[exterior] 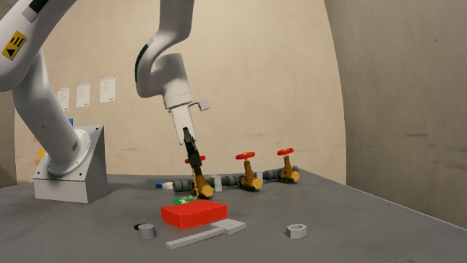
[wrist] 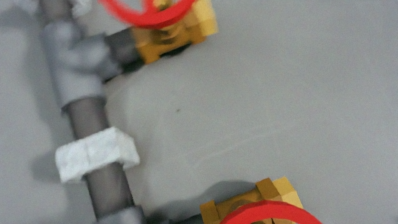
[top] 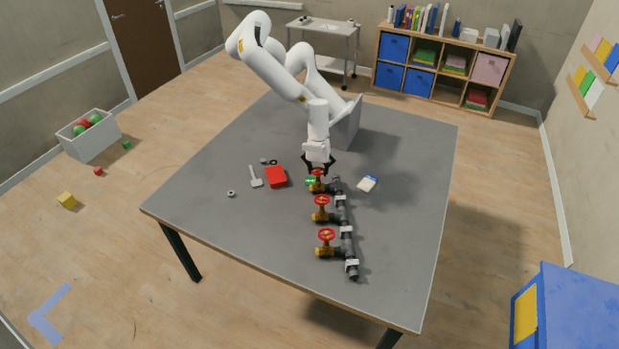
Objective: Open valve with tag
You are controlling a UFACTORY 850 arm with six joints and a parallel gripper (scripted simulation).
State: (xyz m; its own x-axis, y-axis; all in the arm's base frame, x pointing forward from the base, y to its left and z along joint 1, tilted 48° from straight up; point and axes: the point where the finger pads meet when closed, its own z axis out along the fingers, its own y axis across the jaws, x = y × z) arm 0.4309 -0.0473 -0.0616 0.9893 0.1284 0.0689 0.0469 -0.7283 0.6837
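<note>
The green tag lies 11 cm below my hand, 4 cm behind it and 3 cm to the right of it. Also, from my hand: blue block 22 cm to the left, 11 cm below, 11 cm behind; grey hammer-shaped tool 31 cm to the right, 11 cm below, 3 cm ahead; red block 21 cm to the right, 10 cm below, 1 cm behind.
</note>
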